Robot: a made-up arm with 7 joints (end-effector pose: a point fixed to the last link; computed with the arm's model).
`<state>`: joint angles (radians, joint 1 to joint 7).
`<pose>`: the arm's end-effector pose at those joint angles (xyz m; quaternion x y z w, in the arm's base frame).
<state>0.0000 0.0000 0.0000 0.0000 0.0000 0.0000 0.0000</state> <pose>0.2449 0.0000 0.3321 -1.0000 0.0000 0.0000 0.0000</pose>
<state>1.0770 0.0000 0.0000 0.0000 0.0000 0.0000 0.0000</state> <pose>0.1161 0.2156 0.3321 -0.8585 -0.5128 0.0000 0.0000</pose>
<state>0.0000 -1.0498 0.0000 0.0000 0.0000 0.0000 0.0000</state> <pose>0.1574 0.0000 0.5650 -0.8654 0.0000 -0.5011 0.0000</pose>
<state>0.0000 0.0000 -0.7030 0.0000 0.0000 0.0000 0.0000</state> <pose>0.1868 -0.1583 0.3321 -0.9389 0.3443 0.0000 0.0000</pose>
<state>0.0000 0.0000 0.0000 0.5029 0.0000 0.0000 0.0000</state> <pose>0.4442 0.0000 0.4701 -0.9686 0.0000 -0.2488 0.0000</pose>
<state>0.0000 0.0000 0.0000 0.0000 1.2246 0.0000 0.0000</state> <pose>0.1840 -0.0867 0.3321 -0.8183 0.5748 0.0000 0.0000</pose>
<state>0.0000 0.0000 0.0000 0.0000 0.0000 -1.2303 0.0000</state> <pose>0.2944 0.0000 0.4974 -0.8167 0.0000 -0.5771 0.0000</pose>
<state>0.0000 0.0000 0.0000 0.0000 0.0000 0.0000 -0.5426</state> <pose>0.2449 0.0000 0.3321 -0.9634 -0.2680 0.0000 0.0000</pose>
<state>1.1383 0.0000 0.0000 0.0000 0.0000 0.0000 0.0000</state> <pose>0.1026 0.2224 0.3321 -0.8424 -0.5389 0.0000 0.0000</pose>
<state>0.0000 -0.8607 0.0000 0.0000 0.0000 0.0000 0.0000</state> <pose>0.1907 0.0000 0.5320 -0.9088 0.0000 -0.4172 0.0000</pose>
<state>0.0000 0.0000 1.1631 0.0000 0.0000 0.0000 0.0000</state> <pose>0.0971 0.2248 0.3321 -0.8356 -0.5493 0.0000 0.0000</pose>
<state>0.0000 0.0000 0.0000 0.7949 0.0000 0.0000 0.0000</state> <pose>0.5204 0.0000 0.5896 -0.9221 0.0000 -0.3871 0.0000</pose>
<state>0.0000 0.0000 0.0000 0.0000 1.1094 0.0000 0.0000</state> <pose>0.1937 -0.0826 0.3321 -0.8501 0.5267 0.0000 0.0000</pose>
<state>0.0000 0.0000 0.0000 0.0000 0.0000 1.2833 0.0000</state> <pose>0.0660 0.0000 0.3280 -0.8011 0.0000 0.5985 0.0000</pose>
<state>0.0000 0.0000 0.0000 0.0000 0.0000 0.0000 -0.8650</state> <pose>0.2449 0.0000 0.3321 -0.9079 -0.4191 0.0000 0.0000</pose>
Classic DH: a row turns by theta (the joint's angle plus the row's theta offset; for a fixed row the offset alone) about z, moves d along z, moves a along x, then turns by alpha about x. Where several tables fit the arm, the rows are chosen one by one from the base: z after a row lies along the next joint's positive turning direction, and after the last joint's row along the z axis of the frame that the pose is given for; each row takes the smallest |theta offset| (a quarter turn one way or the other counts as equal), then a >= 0, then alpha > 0; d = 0 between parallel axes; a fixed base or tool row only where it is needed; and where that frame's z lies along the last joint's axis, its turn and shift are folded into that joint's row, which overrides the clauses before.
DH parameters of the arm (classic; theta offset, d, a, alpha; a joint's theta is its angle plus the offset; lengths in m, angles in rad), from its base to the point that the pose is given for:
joint 1: 0 0.373 0 -1.5708
joint 2: 0 0 0 1.5708
joint 3: 0 0.416 0.076 1.5708
joint 4: 0 0 0.0767 1.5708
joint 5: 0 0.3392 0 1.5708
joint 6: 0 0 0.0922 -1.5708
joint 7: 0 0.1177 0 0

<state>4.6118 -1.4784 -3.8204 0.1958 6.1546 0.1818 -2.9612</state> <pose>0.1875 -0.0143 0.1251 0.2747 -0.6851 0.6063 0.2959</pose>
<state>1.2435 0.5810 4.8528 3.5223 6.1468 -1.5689 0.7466</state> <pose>-0.0873 0.3520 0.8588 0.6118 -0.5296 -0.4869 0.3289</pose>
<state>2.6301 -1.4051 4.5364 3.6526 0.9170 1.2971 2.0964</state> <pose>0.6035 -0.5153 0.6032 0.0174 0.3439 0.3994 0.8497</pose>
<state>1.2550 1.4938 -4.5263 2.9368 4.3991 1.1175 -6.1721</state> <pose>0.1963 0.8831 0.3955 -0.7409 -0.6068 -0.2482 0.1458</pose>
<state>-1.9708 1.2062 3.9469 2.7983 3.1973 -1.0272 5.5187</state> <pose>-0.4015 -0.4694 0.7778 -0.2896 -0.2825 0.3044 0.8623</pose>
